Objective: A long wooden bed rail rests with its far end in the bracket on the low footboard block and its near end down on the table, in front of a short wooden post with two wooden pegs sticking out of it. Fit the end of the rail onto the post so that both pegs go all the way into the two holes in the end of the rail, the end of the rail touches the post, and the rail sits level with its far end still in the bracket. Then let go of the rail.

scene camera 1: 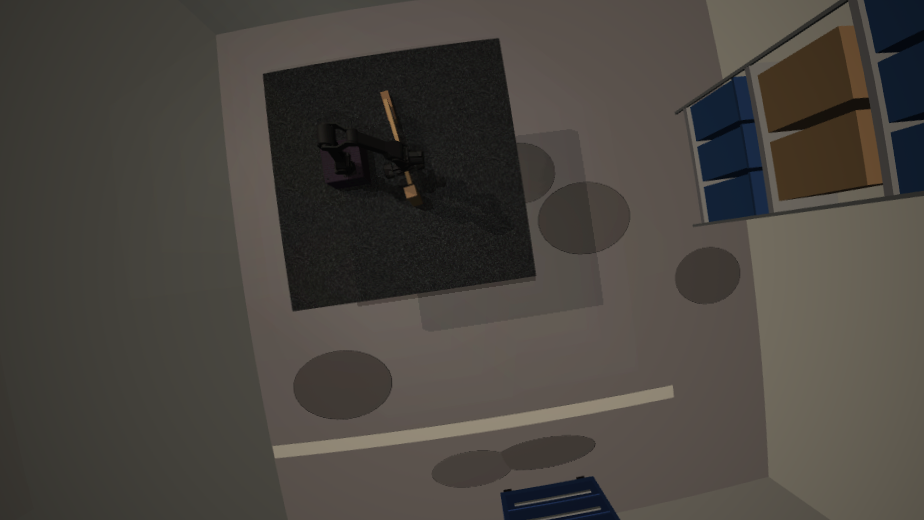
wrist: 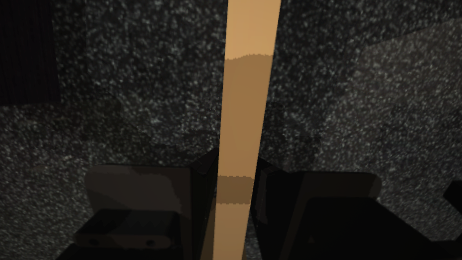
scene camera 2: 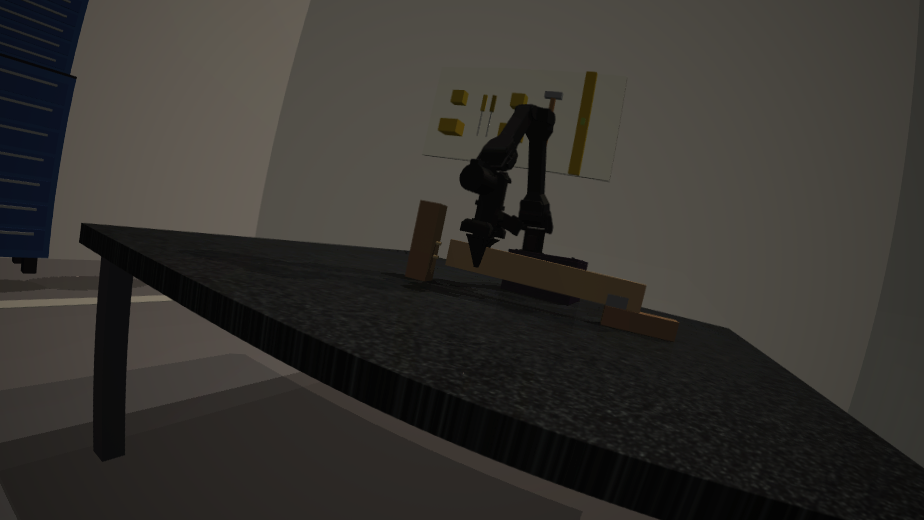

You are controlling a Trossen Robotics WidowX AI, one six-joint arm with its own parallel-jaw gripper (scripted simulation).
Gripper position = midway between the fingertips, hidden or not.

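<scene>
My gripper (scene camera 2: 477, 267) is there to see, and there's the gripper (wrist: 229, 153) again from the wrist, along with a wooden rail (wrist: 250, 39).
</scene>
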